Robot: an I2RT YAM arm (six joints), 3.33 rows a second.
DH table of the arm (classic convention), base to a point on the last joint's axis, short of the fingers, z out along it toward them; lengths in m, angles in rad. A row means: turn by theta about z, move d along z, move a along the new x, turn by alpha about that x. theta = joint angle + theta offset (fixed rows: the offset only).
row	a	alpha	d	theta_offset
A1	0.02	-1.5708	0.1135	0
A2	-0.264	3.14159	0	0
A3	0.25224	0	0	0.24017
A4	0.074	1.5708	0	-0.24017
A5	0	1.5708	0	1.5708
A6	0	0	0.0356	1.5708
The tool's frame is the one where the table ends.
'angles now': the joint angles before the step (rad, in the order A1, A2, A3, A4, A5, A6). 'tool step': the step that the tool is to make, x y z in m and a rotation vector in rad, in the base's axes. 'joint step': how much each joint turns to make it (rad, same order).
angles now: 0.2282, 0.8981, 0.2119, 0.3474, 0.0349, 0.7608
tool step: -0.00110, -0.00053, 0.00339, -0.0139, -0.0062, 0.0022
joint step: -0.0011, -0.0212, 0.0075, -0.0252, 0.0018, -0.0152
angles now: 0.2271, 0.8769, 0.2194, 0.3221, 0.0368, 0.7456
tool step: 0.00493, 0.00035, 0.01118, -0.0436, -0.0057, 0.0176
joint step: -0.0054, 0.0017, 0.0496, -0.0504, -0.0073, -0.0489
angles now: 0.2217, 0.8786, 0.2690, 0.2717, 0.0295, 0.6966
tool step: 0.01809, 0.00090, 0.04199, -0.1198, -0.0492, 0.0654
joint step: -0.0221, 0.0315, 0.1737, -0.1178, -0.0422, -0.1487
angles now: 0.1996, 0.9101, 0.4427, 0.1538, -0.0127, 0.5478
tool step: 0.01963, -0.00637, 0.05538, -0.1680, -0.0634, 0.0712
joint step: -0.0556, 0.0532, 0.2315, -0.1542, -0.0688, -0.2063
